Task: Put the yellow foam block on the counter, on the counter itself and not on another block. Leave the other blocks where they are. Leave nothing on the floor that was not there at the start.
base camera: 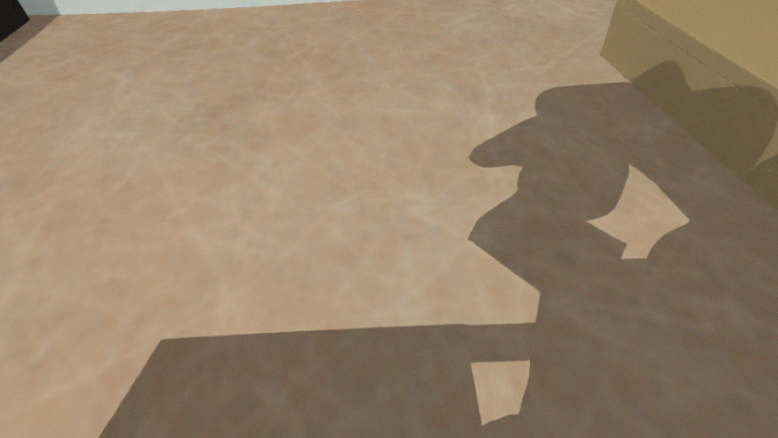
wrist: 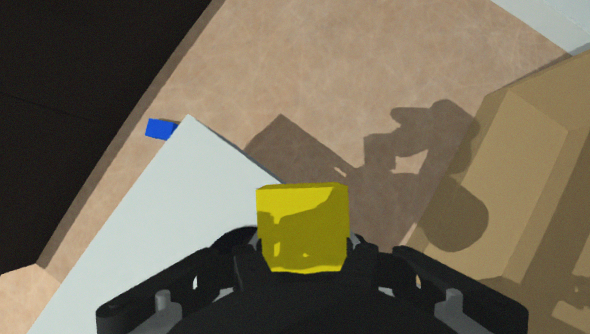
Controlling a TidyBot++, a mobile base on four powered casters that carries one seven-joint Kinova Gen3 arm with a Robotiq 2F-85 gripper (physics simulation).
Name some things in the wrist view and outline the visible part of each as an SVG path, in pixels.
My gripper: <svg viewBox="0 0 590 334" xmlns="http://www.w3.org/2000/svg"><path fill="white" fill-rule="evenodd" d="M529 312L519 302L411 247L395 246L392 248L392 254L378 252L377 245L366 242L361 235L354 234L350 229L350 237L347 237L347 257L340 271L324 271L309 274L272 272L262 255L262 238L258 238L257 230L254 235L246 237L242 244L233 246L232 253L219 255L218 249L211 247L194 252L104 303L96 310L95 314L97 334L528 334ZM378 287L392 289L394 296L378 290ZM233 287L233 292L214 301L219 296L221 289ZM416 275L420 279L421 289L416 286Z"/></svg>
A yellow foam block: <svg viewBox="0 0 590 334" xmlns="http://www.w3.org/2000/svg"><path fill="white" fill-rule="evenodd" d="M348 186L338 182L272 184L256 189L258 238L262 238L262 255L272 272L309 274L341 270L347 257L347 237L350 237Z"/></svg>
